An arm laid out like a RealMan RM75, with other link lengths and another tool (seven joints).
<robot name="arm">
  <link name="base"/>
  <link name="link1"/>
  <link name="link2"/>
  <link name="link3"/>
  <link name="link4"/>
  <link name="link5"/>
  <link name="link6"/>
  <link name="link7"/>
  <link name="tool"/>
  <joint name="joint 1" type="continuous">
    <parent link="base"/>
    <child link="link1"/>
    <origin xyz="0 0 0.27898"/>
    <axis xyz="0 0 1"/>
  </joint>
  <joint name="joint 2" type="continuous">
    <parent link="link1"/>
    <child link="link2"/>
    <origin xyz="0 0 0" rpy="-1.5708 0 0"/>
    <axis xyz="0 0 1"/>
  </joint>
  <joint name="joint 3" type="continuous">
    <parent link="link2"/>
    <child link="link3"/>
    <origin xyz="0 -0.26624 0" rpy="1.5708 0 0"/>
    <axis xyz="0 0 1"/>
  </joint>
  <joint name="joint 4" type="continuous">
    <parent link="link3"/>
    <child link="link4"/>
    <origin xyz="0 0 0" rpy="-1.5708 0 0"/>
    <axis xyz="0 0 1"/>
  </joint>
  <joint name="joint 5" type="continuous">
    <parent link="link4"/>
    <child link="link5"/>
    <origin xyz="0 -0.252 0" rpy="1.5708 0 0"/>
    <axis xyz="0 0 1"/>
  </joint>
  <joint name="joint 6" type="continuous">
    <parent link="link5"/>
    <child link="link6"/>
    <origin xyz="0 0 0" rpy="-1.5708 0 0"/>
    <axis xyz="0 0 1"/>
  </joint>
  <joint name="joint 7" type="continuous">
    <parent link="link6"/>
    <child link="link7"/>
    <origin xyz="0 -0.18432 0" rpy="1.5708 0 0"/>
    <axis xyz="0 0 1"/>
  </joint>
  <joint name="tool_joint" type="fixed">
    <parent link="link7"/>
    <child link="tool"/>
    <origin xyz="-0.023 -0.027 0.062" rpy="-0.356 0 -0.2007"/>
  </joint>
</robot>
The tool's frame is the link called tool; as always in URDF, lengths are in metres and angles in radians. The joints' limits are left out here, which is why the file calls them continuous.
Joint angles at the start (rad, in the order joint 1, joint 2, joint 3, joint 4, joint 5, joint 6, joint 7):
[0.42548 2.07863 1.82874 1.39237 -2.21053 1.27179 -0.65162]
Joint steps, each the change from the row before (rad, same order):
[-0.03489 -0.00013 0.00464 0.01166 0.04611 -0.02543 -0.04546]
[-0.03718 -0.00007 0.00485 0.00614 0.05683 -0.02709 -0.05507]
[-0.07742 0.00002 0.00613 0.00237 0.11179 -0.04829 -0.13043]
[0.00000 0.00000 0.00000 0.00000 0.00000 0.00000 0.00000]
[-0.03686 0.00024 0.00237 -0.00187 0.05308 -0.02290 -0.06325]
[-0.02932 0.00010 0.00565 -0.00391 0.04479 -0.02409 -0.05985]
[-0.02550 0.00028 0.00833 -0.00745 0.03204 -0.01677 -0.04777]
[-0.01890 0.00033 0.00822 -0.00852 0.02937 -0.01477 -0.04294]
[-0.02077 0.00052 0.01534 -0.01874 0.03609 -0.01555 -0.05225]
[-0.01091 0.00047 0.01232 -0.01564 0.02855 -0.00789 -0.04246]
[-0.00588 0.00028 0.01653 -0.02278 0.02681 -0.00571 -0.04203]
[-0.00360 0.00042 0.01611 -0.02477 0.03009 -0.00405 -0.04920]
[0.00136 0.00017 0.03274 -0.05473 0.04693 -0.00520 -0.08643]
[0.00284 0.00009 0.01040 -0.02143 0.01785 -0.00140 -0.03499]
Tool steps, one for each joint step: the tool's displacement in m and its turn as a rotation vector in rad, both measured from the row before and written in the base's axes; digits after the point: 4 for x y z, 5 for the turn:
[0.0010 -0.0009 0.0065 0.02900 0.02923 0.02159]
[0.0015 -0.0015 0.0065 0.03043 0.03390 0.02310]
[0.0083 -0.0057 0.0120 0.06096 0.04864 0.04773]
[0.0000 0.0000 0.0000 0.00000 0.00000 0.00000]
[0.0055 -0.0030 0.0061 0.03277 0.01944 0.01792]
[0.0057 -0.0010 0.0075 0.03793 0.01154 0.01543]
[0.0086 -0.0017 0.0062 0.03026 0.00543 0.00306]
[0.0068 -0.0009 0.0056 0.02776 0.00457 0.00387]
[0.0112 -0.0012 0.0069 0.03329 0.00701 -0.00341]
[0.0065 -0.0006 0.0048 0.02328 0.00441 0.00326]
[0.0077 0.0000 0.0046 0.02191 0.00468 -0.00027]
[0.0064 0.0000 0.0042 0.02226 0.00316 0.00609]
[0.0134 0.0007 0.0061 0.03673 0.00218 0.00501]
[0.0037 0.0005 0.0014 0.01261 -0.00093 0.00581]

